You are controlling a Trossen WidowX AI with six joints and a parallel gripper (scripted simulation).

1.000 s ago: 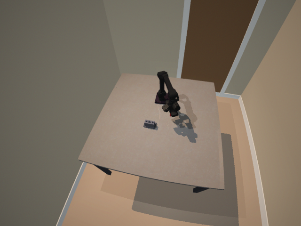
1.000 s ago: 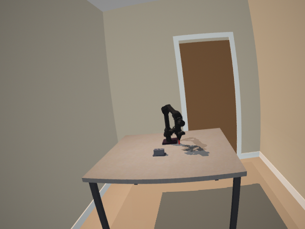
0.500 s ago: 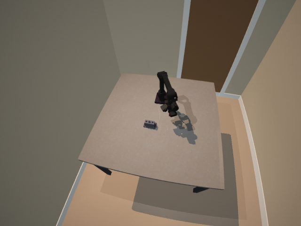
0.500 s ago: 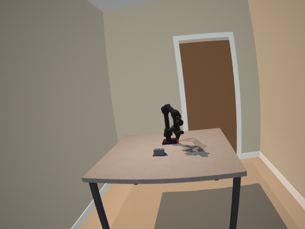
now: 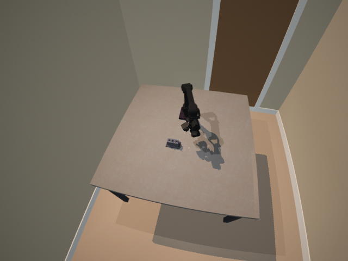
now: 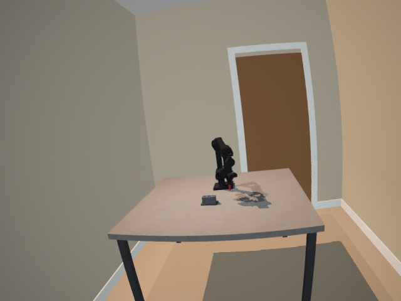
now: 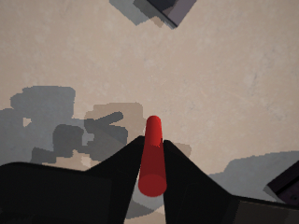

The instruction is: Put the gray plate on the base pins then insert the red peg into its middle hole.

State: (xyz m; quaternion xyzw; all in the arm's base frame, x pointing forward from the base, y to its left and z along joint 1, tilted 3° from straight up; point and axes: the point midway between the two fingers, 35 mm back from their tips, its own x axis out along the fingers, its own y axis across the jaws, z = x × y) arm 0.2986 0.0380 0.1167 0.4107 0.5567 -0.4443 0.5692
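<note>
My gripper tip is 40 mm short of the gray plate, 160 mm to the left of it and 70 mm above it. From my gripper tip the other things lie so: red peg (right at my gripper tip); base (40 mm ahead, 160 mm to the right, 100 mm below).
</note>
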